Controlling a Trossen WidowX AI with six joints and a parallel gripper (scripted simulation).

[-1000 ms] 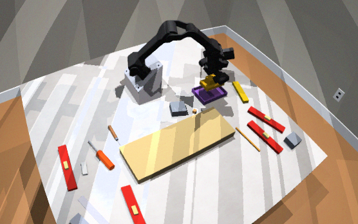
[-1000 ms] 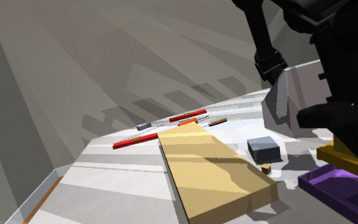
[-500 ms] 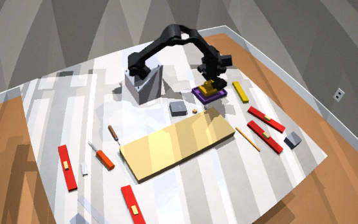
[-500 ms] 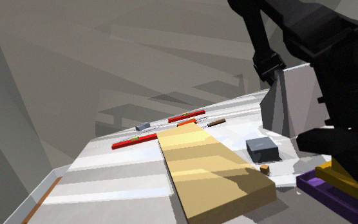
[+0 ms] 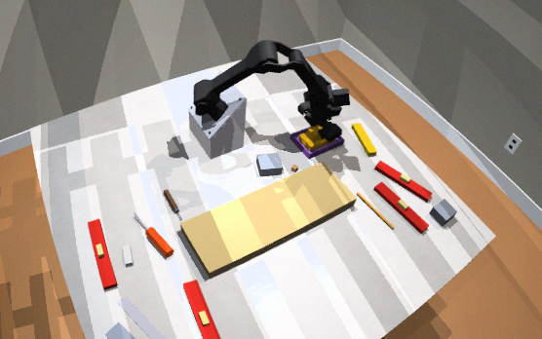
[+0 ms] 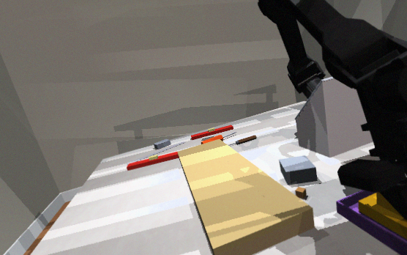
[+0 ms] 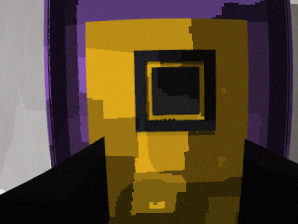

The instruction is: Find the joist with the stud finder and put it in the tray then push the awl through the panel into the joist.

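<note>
Now: gripper tip 20 mm below the yellow stud finder and 10 mm to the right of it. Round my gripper tip: small brown cube 170 mm to the right, 70 mm ahead, 20 mm below; yellow bar 160 mm to the left, 90 mm ahead, 20 mm below; purple tray 20 mm below, 10 mm to the right.
</note>
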